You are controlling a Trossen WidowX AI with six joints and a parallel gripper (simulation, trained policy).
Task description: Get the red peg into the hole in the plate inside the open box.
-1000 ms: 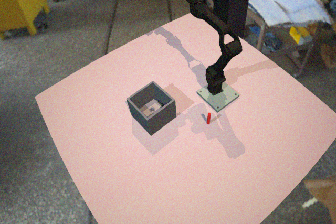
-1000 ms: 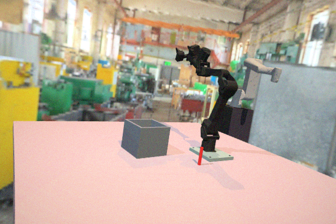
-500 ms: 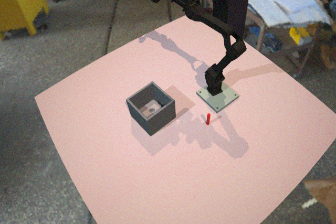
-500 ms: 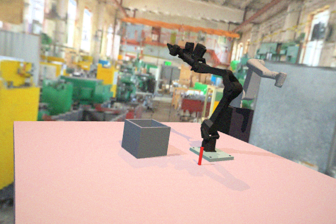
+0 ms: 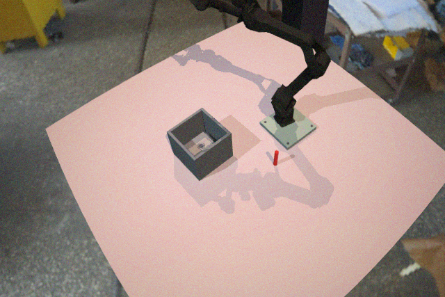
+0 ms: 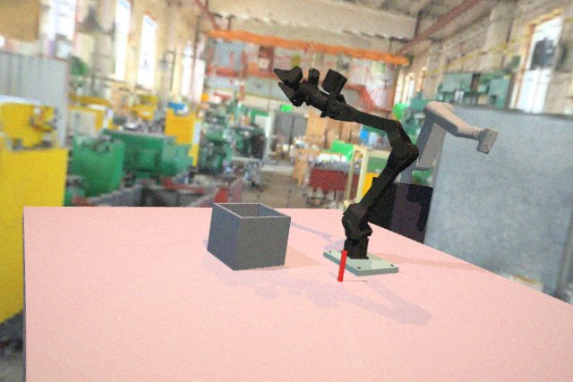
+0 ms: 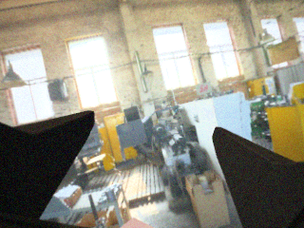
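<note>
The red peg is 500 mm below my gripper tip, 430 mm to the left of it and 100 mm behind it.
</note>
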